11 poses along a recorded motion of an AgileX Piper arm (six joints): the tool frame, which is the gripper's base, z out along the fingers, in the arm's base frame.
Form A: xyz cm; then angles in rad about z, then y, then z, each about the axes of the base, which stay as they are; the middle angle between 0 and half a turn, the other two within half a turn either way.
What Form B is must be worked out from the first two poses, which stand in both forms.
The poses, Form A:
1: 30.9 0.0 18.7 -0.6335 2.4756 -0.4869
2: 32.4 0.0 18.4 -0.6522 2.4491 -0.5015
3: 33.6 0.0 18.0 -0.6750 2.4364 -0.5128
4: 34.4 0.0 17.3 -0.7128 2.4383 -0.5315
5: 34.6 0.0 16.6 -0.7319 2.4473 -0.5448
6: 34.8 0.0 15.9 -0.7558 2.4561 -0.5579
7: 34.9 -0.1 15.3 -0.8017 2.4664 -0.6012
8: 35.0 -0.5 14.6 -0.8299 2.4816 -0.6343
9: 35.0 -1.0 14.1 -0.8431 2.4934 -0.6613
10: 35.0 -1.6 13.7 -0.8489 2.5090 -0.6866
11: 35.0 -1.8 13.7 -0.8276 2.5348 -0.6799
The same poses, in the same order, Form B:
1: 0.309 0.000 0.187 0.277 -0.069 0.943 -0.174
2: 0.324 0.000 0.184 0.284 -0.071 0.938 -0.185
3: 0.336 0.000 0.180 0.286 -0.076 0.935 -0.193
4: 0.344 0.000 0.173 0.280 -0.085 0.935 -0.201
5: 0.346 0.000 0.166 0.273 -0.088 0.936 -0.203
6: 0.348 0.000 0.159 0.266 -0.093 0.937 -0.205
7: 0.349 -0.001 0.153 0.253 -0.094 0.939 -0.214
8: 0.350 -0.005 0.146 0.241 -0.092 0.942 -0.217
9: 0.350 -0.010 0.141 0.233 -0.086 0.944 -0.218
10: 0.350 -0.016 0.137 0.224 -0.077 0.947 -0.216
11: 0.350 -0.018 0.137 0.218 -0.070 0.952 -0.204
